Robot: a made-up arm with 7 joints. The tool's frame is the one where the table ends. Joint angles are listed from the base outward.
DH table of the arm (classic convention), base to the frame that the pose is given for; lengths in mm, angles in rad. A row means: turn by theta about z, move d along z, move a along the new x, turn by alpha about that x. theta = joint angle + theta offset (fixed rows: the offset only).
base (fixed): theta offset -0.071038  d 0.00  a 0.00  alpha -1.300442
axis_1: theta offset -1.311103  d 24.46  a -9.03  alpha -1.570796
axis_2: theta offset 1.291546  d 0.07  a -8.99  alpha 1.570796
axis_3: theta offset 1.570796  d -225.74  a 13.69  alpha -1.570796
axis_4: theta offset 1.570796  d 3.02  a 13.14  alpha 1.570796
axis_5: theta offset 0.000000  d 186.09  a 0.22  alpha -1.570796
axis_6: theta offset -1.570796  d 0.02  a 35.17  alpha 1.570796
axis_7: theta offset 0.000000  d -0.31  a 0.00  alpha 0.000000
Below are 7 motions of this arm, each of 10 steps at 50 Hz.
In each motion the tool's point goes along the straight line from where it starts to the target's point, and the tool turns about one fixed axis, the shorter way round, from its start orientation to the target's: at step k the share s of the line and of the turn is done. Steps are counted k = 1, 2, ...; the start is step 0. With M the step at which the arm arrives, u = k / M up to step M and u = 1 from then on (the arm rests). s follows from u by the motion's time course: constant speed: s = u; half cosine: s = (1 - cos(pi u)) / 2; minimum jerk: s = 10 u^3 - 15 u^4 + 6 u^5.
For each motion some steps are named. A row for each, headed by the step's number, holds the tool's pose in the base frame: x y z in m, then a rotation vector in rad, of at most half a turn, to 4 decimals.
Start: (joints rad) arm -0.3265 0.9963 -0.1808 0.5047 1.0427 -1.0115 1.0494
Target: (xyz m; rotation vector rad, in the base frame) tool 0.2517 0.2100 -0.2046 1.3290 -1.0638 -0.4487
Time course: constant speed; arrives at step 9
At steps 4, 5, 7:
4: 0.2362 0.2326 -0.2063 1.2918 -0.9787 -0.3950
5: 0.2393 0.2281 -0.2060 1.2994 -0.9957 -0.4057
7: 0.2455 0.2191 -0.2053 1.3143 -1.0297 -0.4271

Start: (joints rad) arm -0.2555 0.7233 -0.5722 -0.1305 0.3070 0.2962 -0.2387
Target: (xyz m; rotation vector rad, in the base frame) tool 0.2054 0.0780 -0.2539 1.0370 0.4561 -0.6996
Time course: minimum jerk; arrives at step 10
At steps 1, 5, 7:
1: 0.2051 0.0711 -0.2434 1.0265 0.3512 -0.7427
5: 0.2053 0.0745 -0.2486 1.0319 0.4032 -0.7216
7: 0.2054 0.0769 -0.2522 1.0354 0.4389 -0.7068

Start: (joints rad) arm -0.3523 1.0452 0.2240 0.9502 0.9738 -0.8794 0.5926
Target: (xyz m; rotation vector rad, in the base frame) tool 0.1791 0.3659 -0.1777 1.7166 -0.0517 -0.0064
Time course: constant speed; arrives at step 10
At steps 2, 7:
2: 0.1868 0.3610 -0.1730 1.6313 -0.1703 -0.0055
7: 0.1820 0.3641 -0.1759 1.6850 -0.0965 -0.0061

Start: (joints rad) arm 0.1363 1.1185 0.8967 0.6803 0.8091 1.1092 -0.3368
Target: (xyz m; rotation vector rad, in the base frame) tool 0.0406 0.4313 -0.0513 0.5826 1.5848 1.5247
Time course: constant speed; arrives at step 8
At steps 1, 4, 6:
1: 0.0370 0.4315 -0.0588 0.7493 1.6414 1.5197
4: 0.0386 0.4314 -0.0556 0.6775 1.6178 1.5227
6: 0.0396 0.4314 -0.0535 0.6299 1.6015 1.5240

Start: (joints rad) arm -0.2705 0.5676 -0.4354 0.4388 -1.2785 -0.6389 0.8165
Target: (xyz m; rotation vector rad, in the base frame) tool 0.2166 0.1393 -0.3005 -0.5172 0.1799 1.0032
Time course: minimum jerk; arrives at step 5
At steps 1, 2, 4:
1: 0.2094 0.1345 -0.3043 -0.5126 0.2214 0.9869
2: 0.2114 0.1358 -0.3032 -0.5139 0.2100 0.9914
4: 0.2162 0.1390 -0.3007 -0.5169 0.1825 1.0022

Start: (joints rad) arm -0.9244 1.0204 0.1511 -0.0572 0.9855 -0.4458 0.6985
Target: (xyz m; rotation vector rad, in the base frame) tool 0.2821 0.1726 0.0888 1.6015 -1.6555 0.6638
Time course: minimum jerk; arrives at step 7
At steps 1, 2, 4, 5, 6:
1: 0.2840 0.1636 0.0787 1.5637 -1.6674 0.6136
2: 0.2838 0.1647 0.0800 1.5684 -1.6660 0.6198
4: 0.2828 0.1692 0.0850 1.5873 -1.6601 0.6449
5: 0.2824 0.1713 0.0873 1.5959 -1.6573 0.6563
6: 0.2821 0.1724 0.0886 1.6006 -1.6558 0.6626

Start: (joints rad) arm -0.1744 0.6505 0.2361 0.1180 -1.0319 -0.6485 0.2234
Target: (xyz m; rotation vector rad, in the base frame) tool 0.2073 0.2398 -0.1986 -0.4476 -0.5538 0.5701
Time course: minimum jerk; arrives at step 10
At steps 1, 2, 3, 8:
1: 0.2131 0.2337 -0.1732 -0.3804 -0.6110 0.5483
2: 0.2128 0.2340 -0.1744 -0.3838 -0.6082 0.5494
3: 0.2122 0.2347 -0.1771 -0.3909 -0.6022 0.5517
8: 0.2076 0.2394 -0.1971 -0.4437 -0.5572 0.5688

